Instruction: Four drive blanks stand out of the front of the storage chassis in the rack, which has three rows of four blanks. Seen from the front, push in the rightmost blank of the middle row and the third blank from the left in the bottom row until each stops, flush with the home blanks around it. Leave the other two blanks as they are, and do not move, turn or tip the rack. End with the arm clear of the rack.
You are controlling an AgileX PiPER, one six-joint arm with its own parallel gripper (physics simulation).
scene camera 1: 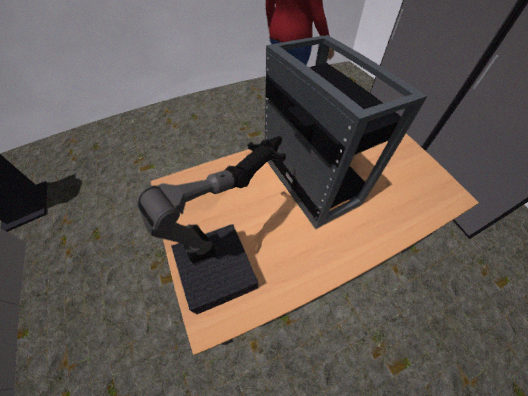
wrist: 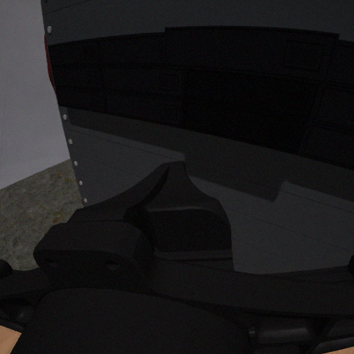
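The rack (scene camera 1: 325, 95) (wrist: 125, 160) stands upright on the table. Its dark chassis front (scene camera 1: 284, 103) (wrist: 135, 77) shows three rows, poorly lit. In the wrist view, the third blank from the left in the top row (wrist: 250, 50) stands out of the front. The third blank in the bottom row (wrist: 240, 130) is in deep shadow; I cannot tell its depth. The rightmost blank of the middle row (wrist: 337, 107) is partly cut off at the right edge, its depth also unclear. My gripper (scene camera 1: 278, 142) (wrist: 175, 175) is shut and empty, in front of the rack's lower panel, below the chassis.
The wooden table (scene camera 1: 310, 265) carries the black arm base (scene camera 1: 220, 280) at its left. A person in a red top (scene camera 1: 292, 20) stands behind the rack. Grey cabinets (scene camera 1: 480, 125) stand at the right. The rack's open frame extends behind its front panels.
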